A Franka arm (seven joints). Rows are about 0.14 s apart.
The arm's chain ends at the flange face. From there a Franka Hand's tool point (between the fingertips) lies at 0.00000 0.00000 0.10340 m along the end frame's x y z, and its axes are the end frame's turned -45 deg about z.
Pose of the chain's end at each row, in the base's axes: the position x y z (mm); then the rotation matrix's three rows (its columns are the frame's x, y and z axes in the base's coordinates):
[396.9, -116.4, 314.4], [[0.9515, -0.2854, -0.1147], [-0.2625, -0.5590, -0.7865], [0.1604, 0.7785, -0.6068]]
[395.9, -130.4, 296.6], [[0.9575, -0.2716, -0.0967], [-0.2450, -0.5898, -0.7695], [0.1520, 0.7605, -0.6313]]
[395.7, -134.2, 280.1], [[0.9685, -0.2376, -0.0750], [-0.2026, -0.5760, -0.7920], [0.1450, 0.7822, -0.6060]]
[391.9, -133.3, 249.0], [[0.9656, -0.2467, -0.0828], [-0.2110, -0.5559, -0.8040], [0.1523, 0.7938, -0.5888]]
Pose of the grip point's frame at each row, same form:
[385.0, -197.7, 251.7], [[0.8746, 0.4710, -0.1147], [0.2097, -0.5809, -0.7865], [-0.4371, 0.6639, -0.6068]]
[385.9, -210.0, 231.3], [[0.8691, 0.4850, -0.0967], [0.2438, -0.5903, -0.7695], [-0.4303, 0.6452, -0.6313]]
[387.9, -216.1, 217.4], [[0.8528, 0.5168, -0.0750], [0.2640, -0.5506, -0.7920], [-0.4506, 0.6556, -0.6060]]
[383.3, -216.4, 188.1], [[0.8572, 0.5083, -0.0828], [0.2439, -0.5423, -0.8040], [-0.4536, 0.6690, -0.5888]]

